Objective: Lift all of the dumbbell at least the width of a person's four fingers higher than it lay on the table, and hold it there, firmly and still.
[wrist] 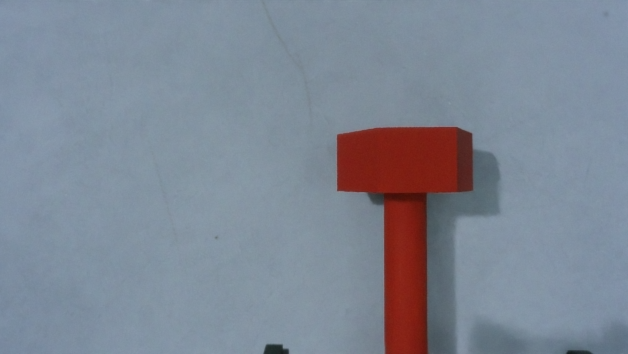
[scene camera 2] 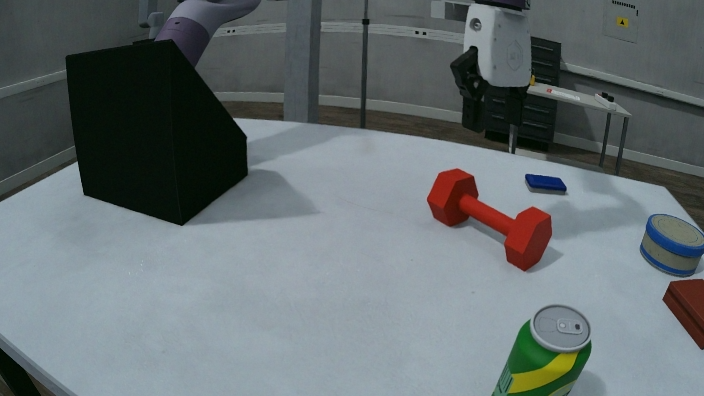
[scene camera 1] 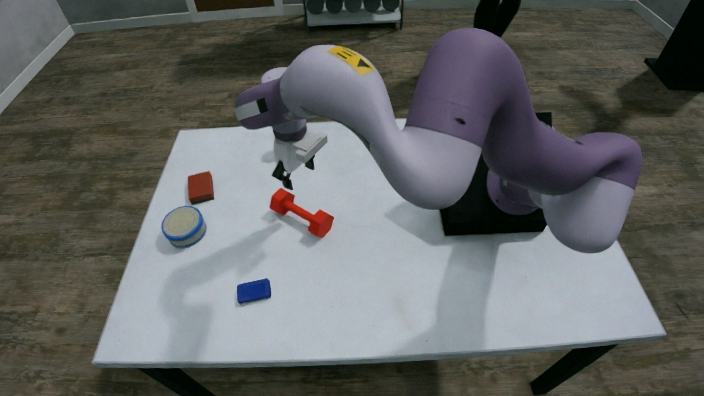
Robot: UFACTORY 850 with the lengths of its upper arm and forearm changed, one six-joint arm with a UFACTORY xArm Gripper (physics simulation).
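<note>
The red dumbbell lies on its side on the white table. In the wrist view one hexagonal head and part of the handle show; the other head is out of that view. My gripper is open and empty, pointing down. It hangs well above the dumbbell, apart from it. In the wrist view the fingertips show at the bottom edge, one on each side of the handle, with the handle a little left of midway.
A blue box, a round blue-rimmed tin and a dark red box lie around the dumbbell. A green can stands at the front in scene camera 2. The black base block bears the arm.
</note>
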